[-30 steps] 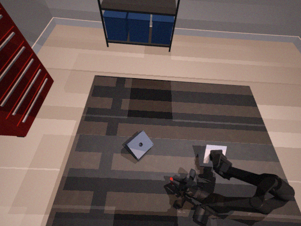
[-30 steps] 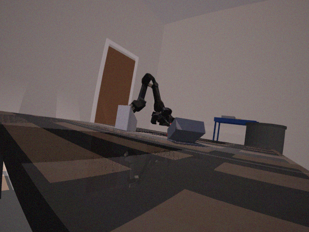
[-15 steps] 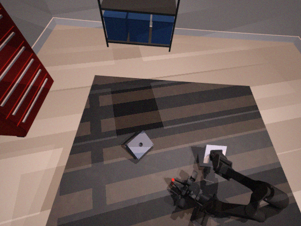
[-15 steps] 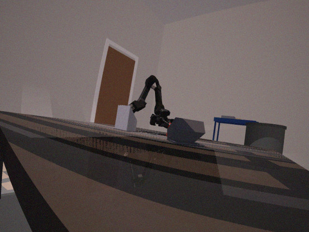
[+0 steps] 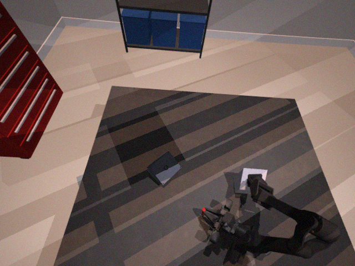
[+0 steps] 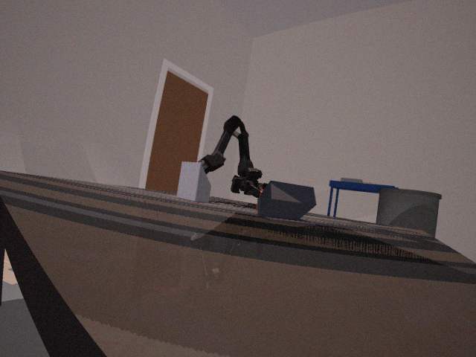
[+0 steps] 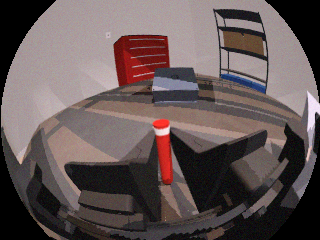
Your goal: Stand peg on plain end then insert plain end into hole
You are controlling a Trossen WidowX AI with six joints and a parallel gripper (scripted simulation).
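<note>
My gripper tip is now 1 cm above the red peg. Also, from my gripper tip: sloped grey panel: 18 cm ahead, 21 cm to the right, 2 cm below.
</note>
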